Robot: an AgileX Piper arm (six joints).
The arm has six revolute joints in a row. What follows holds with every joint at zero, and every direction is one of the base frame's.
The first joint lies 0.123 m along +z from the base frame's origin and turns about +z.
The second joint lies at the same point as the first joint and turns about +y.
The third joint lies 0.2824 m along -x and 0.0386 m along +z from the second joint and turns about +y.
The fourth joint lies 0.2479 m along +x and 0.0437 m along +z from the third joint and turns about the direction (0.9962, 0, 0.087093).
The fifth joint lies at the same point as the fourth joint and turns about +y.
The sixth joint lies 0.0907 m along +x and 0.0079 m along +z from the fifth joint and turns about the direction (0.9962, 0, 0.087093).
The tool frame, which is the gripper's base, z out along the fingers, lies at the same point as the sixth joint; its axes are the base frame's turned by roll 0, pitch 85 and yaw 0 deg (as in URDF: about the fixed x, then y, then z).
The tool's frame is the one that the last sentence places.
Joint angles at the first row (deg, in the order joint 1, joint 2, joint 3, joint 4, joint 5, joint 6):
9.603, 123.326, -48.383, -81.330, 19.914, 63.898
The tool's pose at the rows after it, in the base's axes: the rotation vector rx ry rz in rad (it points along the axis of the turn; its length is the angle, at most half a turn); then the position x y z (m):
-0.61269 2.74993 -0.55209 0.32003 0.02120 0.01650
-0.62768 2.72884 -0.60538 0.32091 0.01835 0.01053
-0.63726 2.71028 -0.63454 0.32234 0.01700 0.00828
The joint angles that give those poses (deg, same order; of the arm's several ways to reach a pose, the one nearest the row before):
9.604, 125.713, -48.457, -89.392, 20.890, 70.581
9.602, 127.201, -48.533, -94.814, 22.974, 75.173
9.604, 127.893, -48.678, -97.759, 24.207, 77.514

